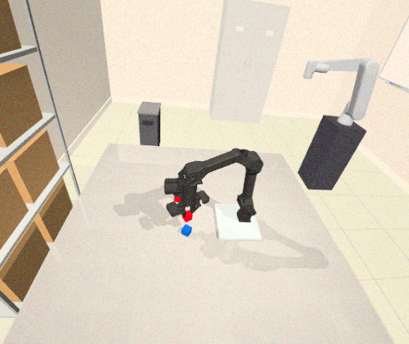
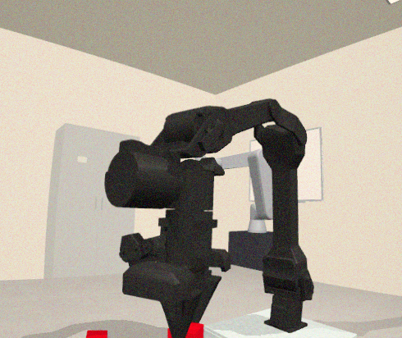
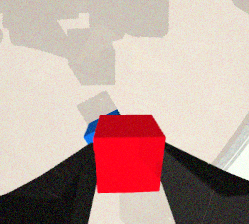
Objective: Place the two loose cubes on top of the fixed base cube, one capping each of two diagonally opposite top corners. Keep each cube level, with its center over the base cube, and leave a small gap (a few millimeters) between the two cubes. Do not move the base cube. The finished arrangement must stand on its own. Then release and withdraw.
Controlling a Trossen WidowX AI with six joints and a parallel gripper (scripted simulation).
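Now: gripper tip 7 cm above the blue base cube and 3 cm to the right of it.
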